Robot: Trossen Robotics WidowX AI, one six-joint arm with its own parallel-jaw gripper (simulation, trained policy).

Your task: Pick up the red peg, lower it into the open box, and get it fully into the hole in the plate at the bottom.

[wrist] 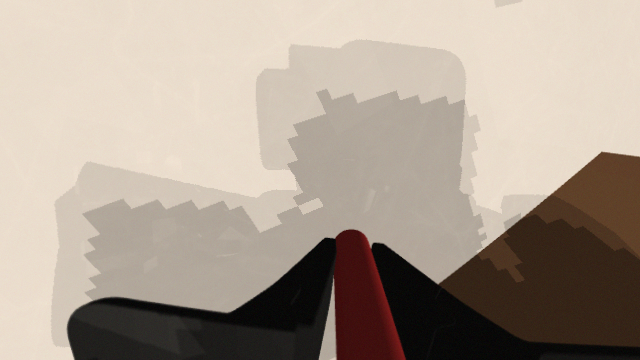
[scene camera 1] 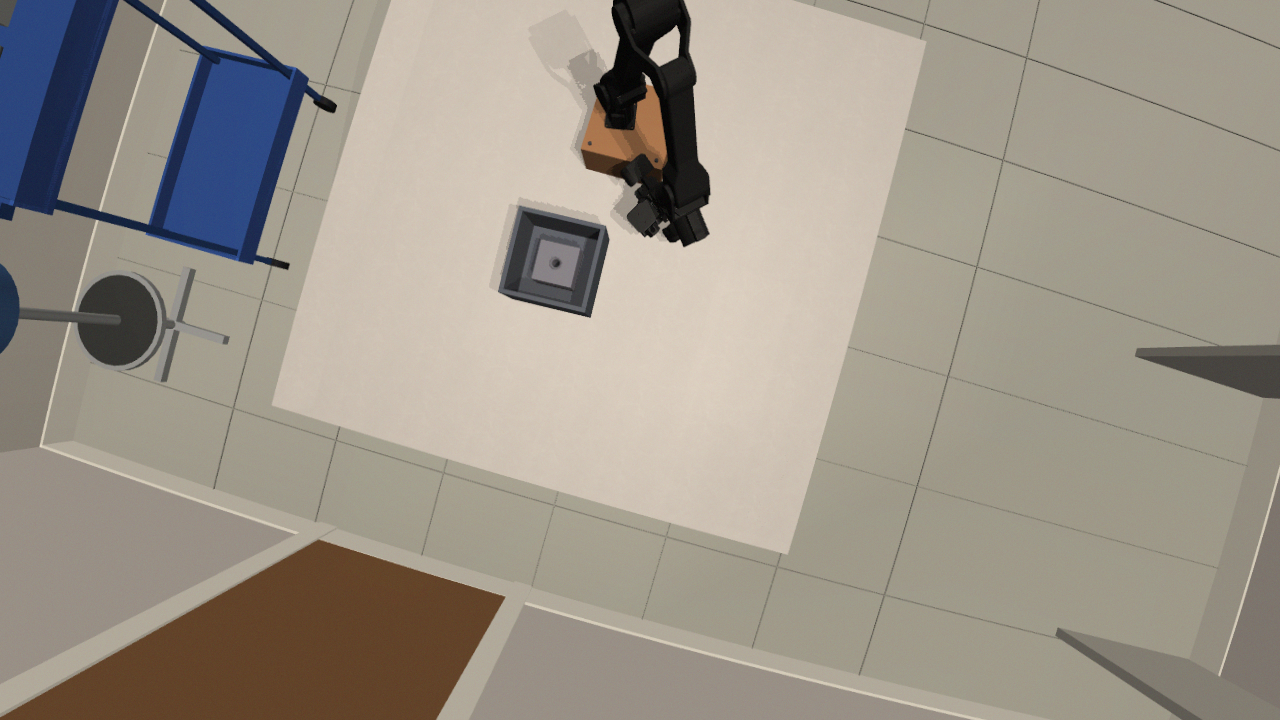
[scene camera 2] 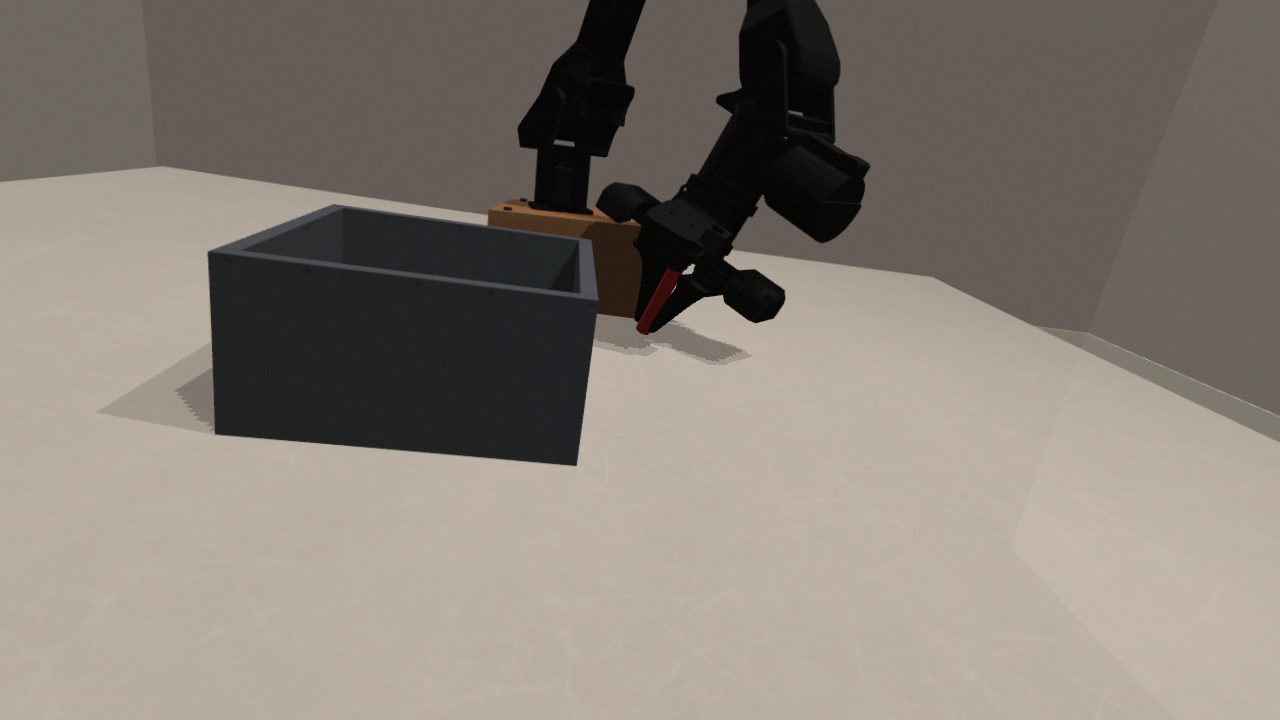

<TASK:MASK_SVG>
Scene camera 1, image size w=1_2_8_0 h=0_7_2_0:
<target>gripper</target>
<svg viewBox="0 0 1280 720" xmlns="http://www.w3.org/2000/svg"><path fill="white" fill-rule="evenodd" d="M640 153L620 171L621 177L629 186L632 187L639 181L643 183L634 192L638 199L638 204L627 214L627 220L644 238L646 236L649 236L649 238L654 237L660 230L658 225L663 221L664 223L669 221L671 224L662 230L663 235L669 242L679 241L680 238L667 208L659 202L657 197L657 189L661 182L659 183L652 176L647 178L646 175L654 167L644 153Z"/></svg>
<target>dark grey box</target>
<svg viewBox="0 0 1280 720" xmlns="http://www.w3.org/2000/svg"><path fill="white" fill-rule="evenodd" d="M519 206L498 292L515 300L591 318L609 244L606 226L535 208ZM541 239L582 250L583 258L575 291L537 283L532 279Z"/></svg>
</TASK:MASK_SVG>
